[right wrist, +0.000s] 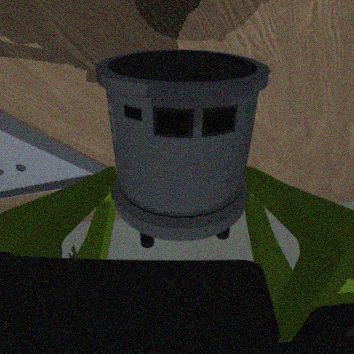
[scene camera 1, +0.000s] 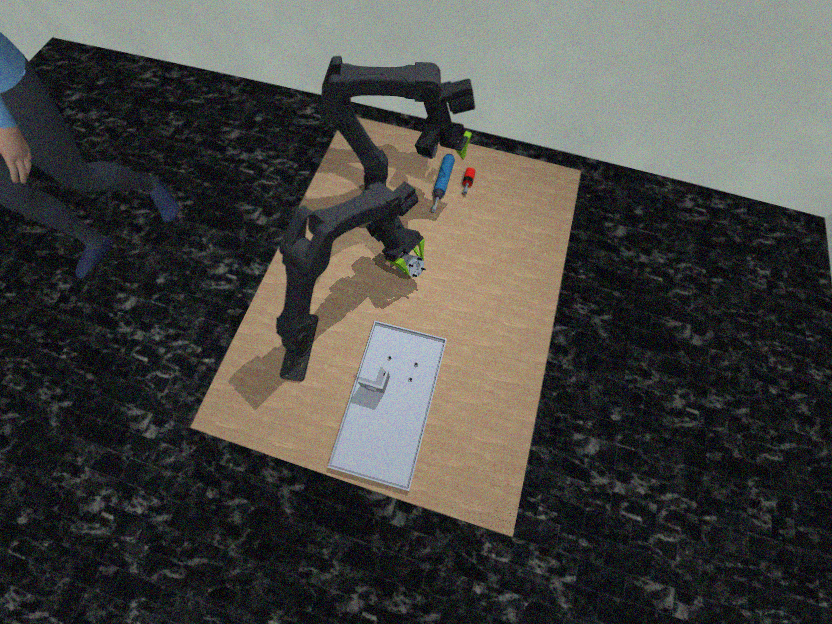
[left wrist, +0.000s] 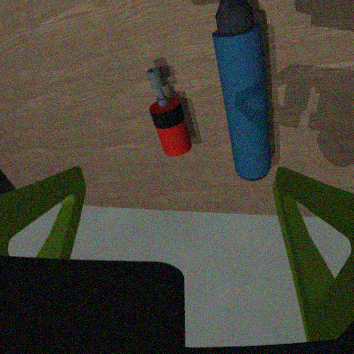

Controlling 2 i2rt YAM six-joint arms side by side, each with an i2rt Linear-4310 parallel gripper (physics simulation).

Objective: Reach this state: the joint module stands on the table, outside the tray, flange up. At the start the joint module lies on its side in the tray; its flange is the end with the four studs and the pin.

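Places are measured from the left arm's base along level axes (x ahead, y left, z up), in centimetres.
Pixels of known places: left gripper, fingertip midpoint: (scene camera 1: 450, 154) (left wrist: 178, 177); right gripper, fingertip midpoint: (right wrist: 179, 177) (scene camera 1: 415, 267); right arm's base at its link origin: (scene camera 1: 300, 346).
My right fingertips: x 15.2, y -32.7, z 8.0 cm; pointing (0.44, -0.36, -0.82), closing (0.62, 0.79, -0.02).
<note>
Behind a point stands the place of what it marks.
The grey joint module (scene camera 1: 415, 266) @(x 15.3, y -32.5, z 8.1 cm) (right wrist: 180, 165) @(x 12.0, y -30.1, z 9.1 cm) is held between the green fingers of my right gripper (scene camera 1: 413, 262) @(x 15.2, y -32.7, z 8.0 cm) (right wrist: 179, 177) @(x 15.2, y -32.7, z 8.0 cm), which is shut on it. In the right wrist view its hollow end is toward the top and the flange studs point down toward the palm. In scene camera 1 the flange face with its studs shows, tilted; the module appears to hang over the table (scene camera 1: 497, 288) @(x 41.0, y -34.6, z 0.0 cm), outside the tray (scene camera 1: 386, 433) @(x 9.6, y -79.3, z 0.4 cm) (right wrist: 45, 165) @(x 18.8, y -57.1, z 0.4 cm). My left gripper (scene camera 1: 451, 144) @(x 24.3, y 1.7, z 17.1 cm) (left wrist: 178, 177) @(x 24.3, y 1.7, z 17.1 cm) is open and empty, above the table's far end. One of its fingers is mostly hidden in scene camera 1.
A blue screwdriver-like tool (scene camera 1: 444, 173) @(x 23.5, y 5.7, z 4.1 cm) (left wrist: 245, 100) @(x 22.9, y 5.0, z 4.1 cm) and a smaller red one (scene camera 1: 469, 175) @(x 32.2, y 6.0, z 3.3 cm) (left wrist: 173, 135) @(x 31.6, y 6.8, z 3.3 cm) lie on the table near the left gripper. A pale angled bracket (scene camera 1: 375, 382) @(x 6.1, y -67.5, z 7.4 cm) stands in the tray beside several small dark dots. A person (scene camera 1: 53, 134) is at the left.
</note>
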